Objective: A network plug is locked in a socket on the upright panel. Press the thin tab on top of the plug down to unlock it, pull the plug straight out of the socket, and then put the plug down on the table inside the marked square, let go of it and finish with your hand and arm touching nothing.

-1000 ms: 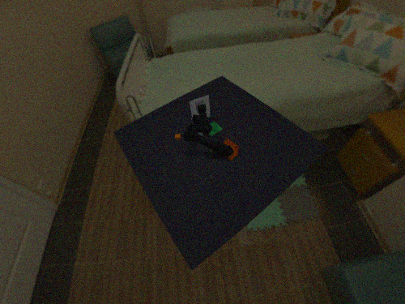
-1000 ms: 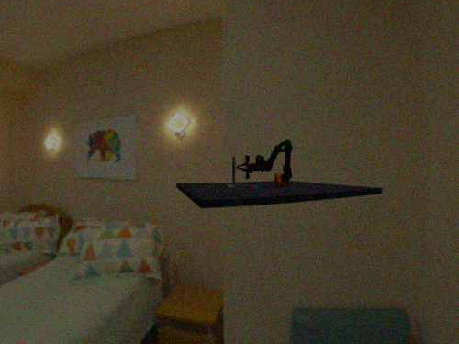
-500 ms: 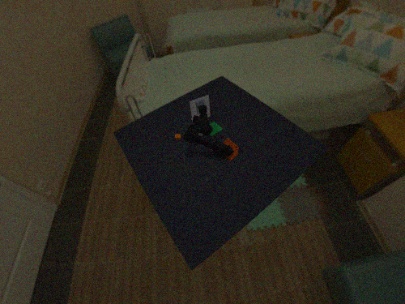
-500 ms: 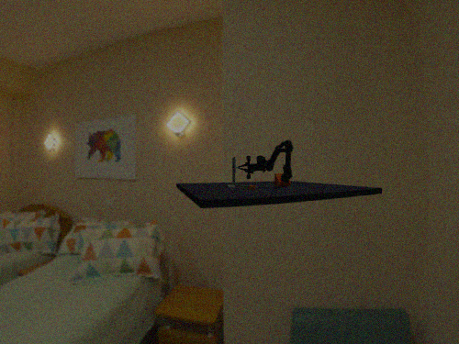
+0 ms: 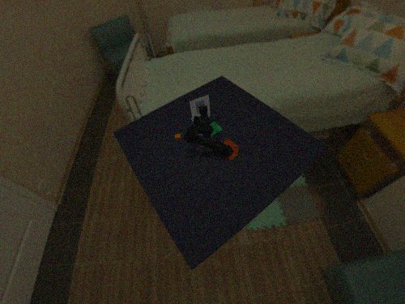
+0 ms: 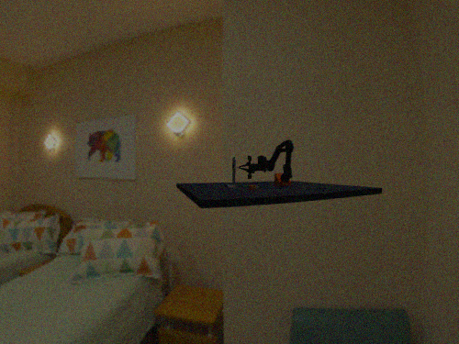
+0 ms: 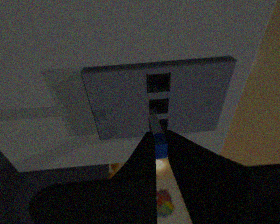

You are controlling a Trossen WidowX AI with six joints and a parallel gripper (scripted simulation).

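My gripper tip is now 100 mm past the green marked square, 30 mm to the left of it and 160 mm above it. Also, from my gripper tip: network plug: right at my gripper tip; orange block: 30 mm behind, 270 mm to the left, 140 mm below; upright panel: 50 mm ahead, 50 mm below.
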